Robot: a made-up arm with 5 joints.
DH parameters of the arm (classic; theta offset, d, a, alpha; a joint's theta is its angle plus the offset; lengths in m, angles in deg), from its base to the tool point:
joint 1: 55.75 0 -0.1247 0
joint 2: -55.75 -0.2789 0.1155 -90
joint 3: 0 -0.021 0.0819 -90
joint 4: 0 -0.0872 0.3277 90
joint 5: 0 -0.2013 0.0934 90
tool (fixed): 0 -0.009 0 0
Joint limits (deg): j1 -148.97..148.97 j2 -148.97..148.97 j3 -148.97..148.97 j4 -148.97..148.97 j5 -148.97..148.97
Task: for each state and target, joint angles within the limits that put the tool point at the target. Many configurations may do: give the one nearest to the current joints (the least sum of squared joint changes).
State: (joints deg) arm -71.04 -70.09 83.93 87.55 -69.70
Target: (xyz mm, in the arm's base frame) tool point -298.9 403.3 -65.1
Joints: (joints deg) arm -83.85 -98.58 60.80 94.32 -93.26
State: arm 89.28 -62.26 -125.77 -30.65 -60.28
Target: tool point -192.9 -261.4 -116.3
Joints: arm 106.05 -64.49 -142.34 -37.51 -73.71
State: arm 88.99 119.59 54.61 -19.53 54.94
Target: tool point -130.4 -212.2 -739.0
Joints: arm 99.84 122.87 69.22 -25.68 65.89
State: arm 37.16 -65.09 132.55 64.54 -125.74
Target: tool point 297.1 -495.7 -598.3
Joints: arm 55.77 -62.30 90.13 24.25 -81.28
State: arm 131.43 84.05 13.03 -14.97 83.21
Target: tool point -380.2 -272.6 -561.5
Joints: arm 106.26 102.75 34.66 -25.36 45.23
